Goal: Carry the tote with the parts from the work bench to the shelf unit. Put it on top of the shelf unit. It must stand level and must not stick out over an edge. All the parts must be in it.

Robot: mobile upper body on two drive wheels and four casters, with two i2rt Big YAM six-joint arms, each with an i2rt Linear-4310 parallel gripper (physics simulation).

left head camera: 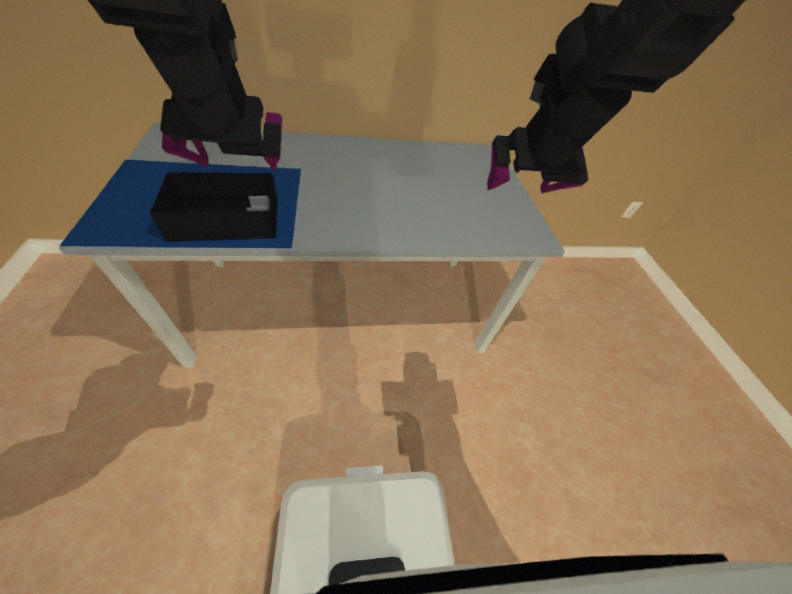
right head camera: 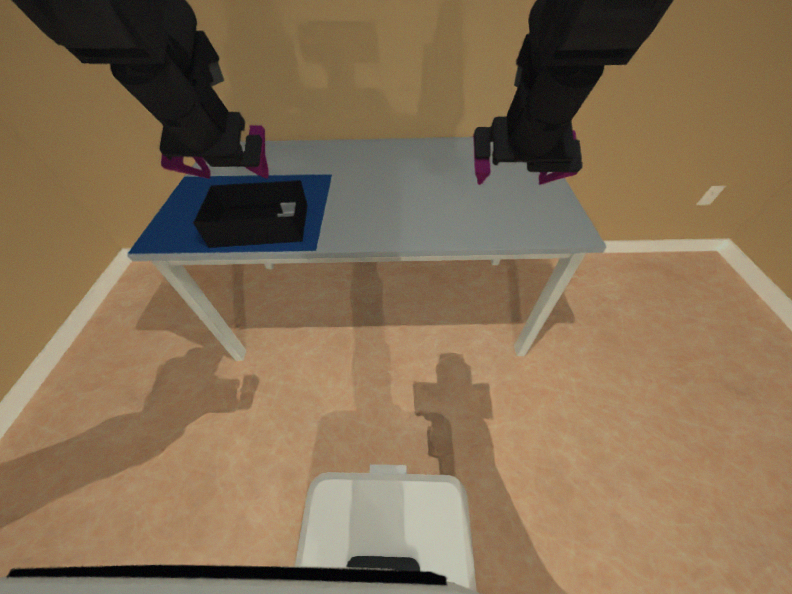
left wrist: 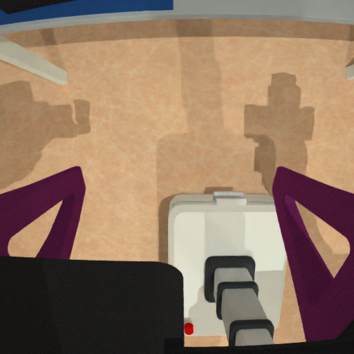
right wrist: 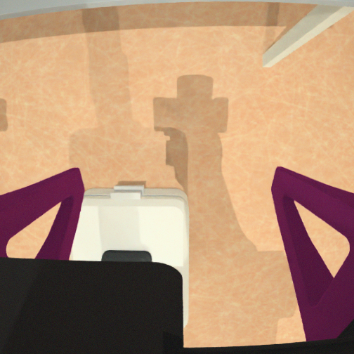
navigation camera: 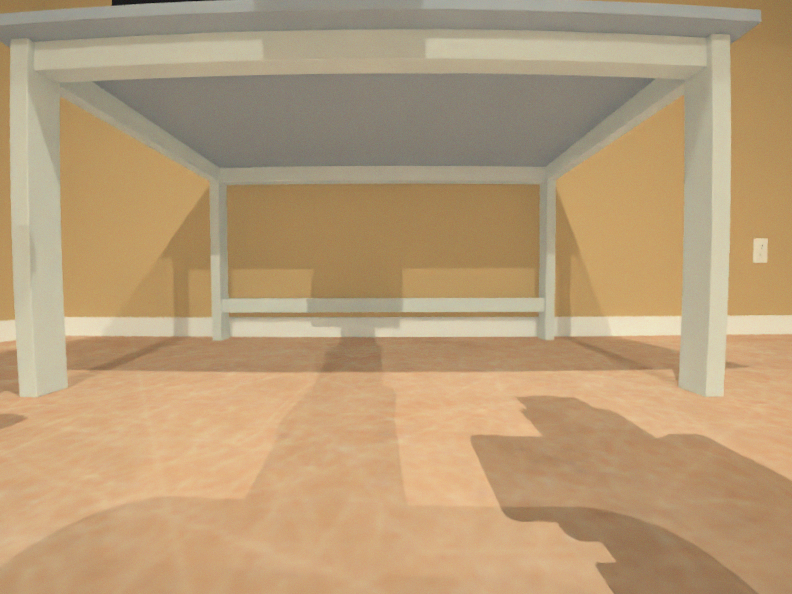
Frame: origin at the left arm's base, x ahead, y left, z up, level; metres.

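Seen in the pictures: left gripper, fingertip midpoint: (left head camera: 241, 164) (right head camera: 238, 175); right gripper, fingertip midpoint: (left head camera: 515, 188) (right head camera: 509, 181).
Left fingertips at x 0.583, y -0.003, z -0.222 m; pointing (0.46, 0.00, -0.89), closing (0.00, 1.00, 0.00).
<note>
Offsets run from my left fingertips to a thing's top centre. Level surfaces: height alone.
The black tote @[dx +0.400, dy +0.224, dz -0.324 m] (left head camera: 220, 220) (right head camera: 255, 231) stands upright on the blue mat @[dz -0.423 m] (left head camera: 108, 217) (right head camera: 167, 223) at the left end of the work bench @[dz -0.426 m] (left head camera: 409, 211) (right head camera: 435, 211). A light grey part @[dx +0.458, dy +0.131, dz -0.381 m] (left head camera: 259, 203) (right head camera: 287, 209) shows inside it at the right; the tote's front wall hides some of its floor. My left gripper (left head camera: 237, 161) (right head camera: 233, 173) (left wrist: 178, 177) is open and empty, in the air in front of the bench. My right gripper (left head camera: 519, 186) (right head camera: 511, 180) (right wrist: 177, 177) is open and empty, in the air farther right. The shelf unit does not show in these views.
The bench's front legs (navigation camera: 39, 217) (navigation camera: 704, 217) stand on the floor ahead of my white base (left head camera: 364, 517) (right head camera: 390, 517) (left wrist: 195, 240) (right wrist: 165, 225). A wall (left head camera: 358, 76) (navigation camera: 383, 236) stands behind the bench. A wall plate (left head camera: 632, 209) (right head camera: 710, 195) (navigation camera: 760, 250) is at the right.
</note>
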